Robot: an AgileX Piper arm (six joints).
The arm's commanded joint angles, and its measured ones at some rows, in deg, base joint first. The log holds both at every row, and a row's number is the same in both.
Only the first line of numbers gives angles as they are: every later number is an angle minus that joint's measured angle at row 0.
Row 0, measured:
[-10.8 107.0 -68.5 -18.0 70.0 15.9]
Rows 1 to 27, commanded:
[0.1 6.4 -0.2 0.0 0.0 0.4]
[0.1 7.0 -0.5 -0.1 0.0 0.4]
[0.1 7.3 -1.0 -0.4 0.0 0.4]
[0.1 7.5 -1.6 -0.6 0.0 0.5]
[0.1 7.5 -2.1 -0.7 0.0 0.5]
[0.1 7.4 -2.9 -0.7 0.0 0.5]
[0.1 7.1 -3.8 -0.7 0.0 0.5]
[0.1 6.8 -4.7 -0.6 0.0 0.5]
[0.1 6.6 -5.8 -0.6 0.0 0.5]
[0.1 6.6 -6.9 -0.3 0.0 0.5]
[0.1 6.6 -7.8 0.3 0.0 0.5]
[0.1 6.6 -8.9 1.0 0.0 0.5]
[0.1 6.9 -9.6 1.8 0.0 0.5]
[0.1 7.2 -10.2 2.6 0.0 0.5]
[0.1 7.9 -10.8 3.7 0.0 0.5]
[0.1 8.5 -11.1 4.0 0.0 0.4]
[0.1 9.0 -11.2 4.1 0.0 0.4]
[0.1 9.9 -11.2 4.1 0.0 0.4]
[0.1 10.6 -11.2 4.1 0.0 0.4]
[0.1 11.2 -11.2 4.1 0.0 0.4]
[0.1 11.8 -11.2 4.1 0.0 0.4]
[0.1 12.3 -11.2 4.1 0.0 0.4]
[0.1 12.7 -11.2 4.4 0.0 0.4]
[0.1 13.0 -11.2 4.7 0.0 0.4]
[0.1 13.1 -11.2 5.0 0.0 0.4]
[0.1 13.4 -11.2 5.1 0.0 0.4]
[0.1 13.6 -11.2 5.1 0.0 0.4]
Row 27, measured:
[0.0 13.0 -11.0 4.3 -0.1 0.2]
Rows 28 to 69, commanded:
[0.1 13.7 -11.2 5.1 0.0 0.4]
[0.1 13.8 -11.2 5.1 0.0 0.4]
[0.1 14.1 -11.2 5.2 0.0 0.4]
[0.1 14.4 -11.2 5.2 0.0 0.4]
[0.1 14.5 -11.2 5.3 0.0 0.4]
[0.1 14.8 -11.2 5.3 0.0 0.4]
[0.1 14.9 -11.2 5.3 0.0 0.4]
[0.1 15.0 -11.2 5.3 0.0 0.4]
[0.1 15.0 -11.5 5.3 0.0 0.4]
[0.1 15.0 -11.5 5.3 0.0 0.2]
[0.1 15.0 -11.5 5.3 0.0 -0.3]
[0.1 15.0 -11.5 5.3 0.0 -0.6]
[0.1 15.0 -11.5 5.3 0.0 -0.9]
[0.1 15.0 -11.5 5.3 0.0 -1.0]
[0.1 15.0 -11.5 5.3 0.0 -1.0]
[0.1 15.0 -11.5 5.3 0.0 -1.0]
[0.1 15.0 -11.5 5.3 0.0 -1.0]
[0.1 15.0 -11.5 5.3 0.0 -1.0]
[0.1 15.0 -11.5 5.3 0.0 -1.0]
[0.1 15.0 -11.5 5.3 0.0 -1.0]
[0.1 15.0 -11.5 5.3 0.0 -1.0]
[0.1 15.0 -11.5 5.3 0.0 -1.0]
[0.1 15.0 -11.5 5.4 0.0 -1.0]
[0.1 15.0 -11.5 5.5 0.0 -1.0]
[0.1 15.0 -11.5 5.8 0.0 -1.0]
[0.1 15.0 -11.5 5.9 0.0 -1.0]
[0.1 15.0 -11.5 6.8 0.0 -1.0]
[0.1 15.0 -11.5 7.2 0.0 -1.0]
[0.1 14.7 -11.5 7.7 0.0 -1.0]
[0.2 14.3 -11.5 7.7 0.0 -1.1]
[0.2 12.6 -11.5 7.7 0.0 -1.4]
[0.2 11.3 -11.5 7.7 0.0 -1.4]
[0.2 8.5 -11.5 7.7 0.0 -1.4]
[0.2 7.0 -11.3 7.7 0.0 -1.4]
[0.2 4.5 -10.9 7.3 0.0 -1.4]
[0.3 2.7 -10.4 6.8 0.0 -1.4]
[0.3 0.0 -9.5 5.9 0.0 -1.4]
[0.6 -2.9 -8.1 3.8 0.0 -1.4]
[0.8 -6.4 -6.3 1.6 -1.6 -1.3]
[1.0 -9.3 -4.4 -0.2 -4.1 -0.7]
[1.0 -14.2 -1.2 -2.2 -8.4 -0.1]
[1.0 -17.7 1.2 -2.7 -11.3 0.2]
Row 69, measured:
[0.6 -4.8 -6.5 2.8 -2.3 -1.0]
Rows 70 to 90, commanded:
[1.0 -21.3 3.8 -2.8 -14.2 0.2]
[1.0 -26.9 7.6 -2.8 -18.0 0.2]
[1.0 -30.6 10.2 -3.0 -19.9 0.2]
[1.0 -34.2 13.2 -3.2 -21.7 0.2]
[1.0 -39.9 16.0 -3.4 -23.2 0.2]
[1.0 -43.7 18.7 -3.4 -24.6 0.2]
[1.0 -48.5 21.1 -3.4 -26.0 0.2]
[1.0 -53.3 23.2 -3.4 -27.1 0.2]
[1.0 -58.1 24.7 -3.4 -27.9 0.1]
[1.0 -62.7 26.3 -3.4 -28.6 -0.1]
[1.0 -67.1 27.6 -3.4 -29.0 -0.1]
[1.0 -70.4 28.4 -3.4 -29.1 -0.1]
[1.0 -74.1 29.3 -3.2 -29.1 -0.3]
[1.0 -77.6 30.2 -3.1 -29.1 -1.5]
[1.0 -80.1 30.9 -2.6 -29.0 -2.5]
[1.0 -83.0 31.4 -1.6 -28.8 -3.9]
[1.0 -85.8 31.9 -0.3 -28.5 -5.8]
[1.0 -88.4 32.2 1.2 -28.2 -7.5]
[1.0 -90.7 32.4 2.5 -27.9 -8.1]
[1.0 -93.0 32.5 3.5 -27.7 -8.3]
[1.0 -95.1 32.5 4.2 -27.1 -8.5]
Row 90, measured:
[0.9 -87.3 31.5 0.4 -28.0 -5.7]
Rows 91 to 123, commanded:
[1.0 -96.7 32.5 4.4 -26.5 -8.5]
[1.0 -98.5 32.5 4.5 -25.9 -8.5]
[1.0 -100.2 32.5 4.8 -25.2 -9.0]
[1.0 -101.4 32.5 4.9 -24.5 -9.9]
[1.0 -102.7 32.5 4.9 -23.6 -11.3]
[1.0 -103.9 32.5 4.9 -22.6 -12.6]
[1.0 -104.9 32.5 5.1 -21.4 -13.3]
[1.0 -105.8 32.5 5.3 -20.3 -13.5]
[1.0 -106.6 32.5 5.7 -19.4 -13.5]
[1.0 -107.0 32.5 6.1 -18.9 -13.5]
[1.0 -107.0 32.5 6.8 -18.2 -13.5]
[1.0 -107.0 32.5 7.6 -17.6 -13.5]
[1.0 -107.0 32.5 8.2 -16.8 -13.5]
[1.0 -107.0 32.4 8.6 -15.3 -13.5]
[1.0 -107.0 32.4 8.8 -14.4 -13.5]
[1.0 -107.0 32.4 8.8 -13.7 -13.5]
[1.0 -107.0 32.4 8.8 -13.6 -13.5]
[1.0 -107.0 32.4 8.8 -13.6 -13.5]
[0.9 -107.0 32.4 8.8 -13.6 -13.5]
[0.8 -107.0 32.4 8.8 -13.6 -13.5]
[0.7 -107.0 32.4 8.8 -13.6 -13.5]
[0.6 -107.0 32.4 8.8 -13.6 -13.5]
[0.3 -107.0 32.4 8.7 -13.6 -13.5]
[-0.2 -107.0 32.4 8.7 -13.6 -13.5]
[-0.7 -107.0 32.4 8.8 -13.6 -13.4]
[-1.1 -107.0 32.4 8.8 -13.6 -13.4]
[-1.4 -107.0 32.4 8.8 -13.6 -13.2]
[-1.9 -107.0 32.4 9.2 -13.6 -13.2]
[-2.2 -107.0 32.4 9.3 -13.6 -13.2]
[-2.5 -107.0 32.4 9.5 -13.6 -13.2]
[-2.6 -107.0 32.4 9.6 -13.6 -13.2]
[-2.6 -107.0 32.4 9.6 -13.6 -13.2]
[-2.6 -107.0 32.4 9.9 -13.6 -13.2]
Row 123, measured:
[-2.0 -107.0 32.3 8.9 -13.5 -13.1]
